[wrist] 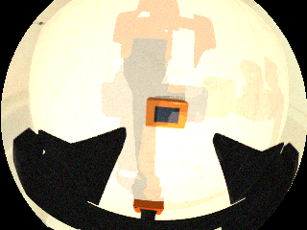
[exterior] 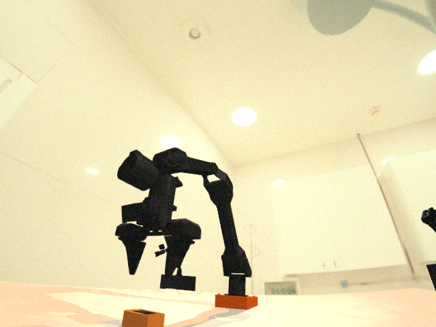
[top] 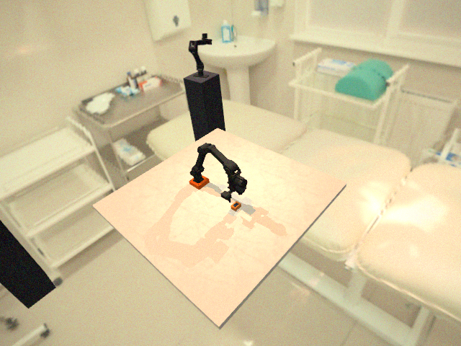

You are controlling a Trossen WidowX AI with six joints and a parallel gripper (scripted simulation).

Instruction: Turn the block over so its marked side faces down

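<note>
My gripper tip is now 70 mm above the orange block.
</note>
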